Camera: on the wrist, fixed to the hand. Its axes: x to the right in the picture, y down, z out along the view.
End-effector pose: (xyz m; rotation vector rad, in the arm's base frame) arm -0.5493 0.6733 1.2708 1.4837 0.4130 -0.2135
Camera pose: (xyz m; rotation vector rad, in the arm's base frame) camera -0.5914 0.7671 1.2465 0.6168 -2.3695 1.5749
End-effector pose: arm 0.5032 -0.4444 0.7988 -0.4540 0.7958 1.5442
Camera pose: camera 0.5192 -0.5287 0.7370 -1.2077 -0.2317 -1.5259
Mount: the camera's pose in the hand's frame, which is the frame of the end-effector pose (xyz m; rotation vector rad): -0.0183 -0.0306 -0.0995 0.1576 -0.6752 3.0223
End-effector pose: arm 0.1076 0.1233 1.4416 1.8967 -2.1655 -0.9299
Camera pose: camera 0.1842 0.1031 1.5115 -2.1932 -1.9153 -0.1453
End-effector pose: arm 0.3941 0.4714 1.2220 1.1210 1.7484 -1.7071
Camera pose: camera 0.4019 0.5662 1.2681 1.1088 -1.0223 0.1889
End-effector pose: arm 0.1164 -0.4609 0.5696 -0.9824 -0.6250 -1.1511
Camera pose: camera 0.0748 -0.5433 0.5181 -0.8741 0.6024 1.8695
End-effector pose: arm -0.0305 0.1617 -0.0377 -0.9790 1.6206 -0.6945
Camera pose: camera -0.1171 0.1584 0.0227 1.5181 0.6958 1.3972
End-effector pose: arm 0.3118 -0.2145 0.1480 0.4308 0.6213 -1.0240
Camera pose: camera 0.2506 -0.1569 0.0839 0.5325 -0.9277 1.7040
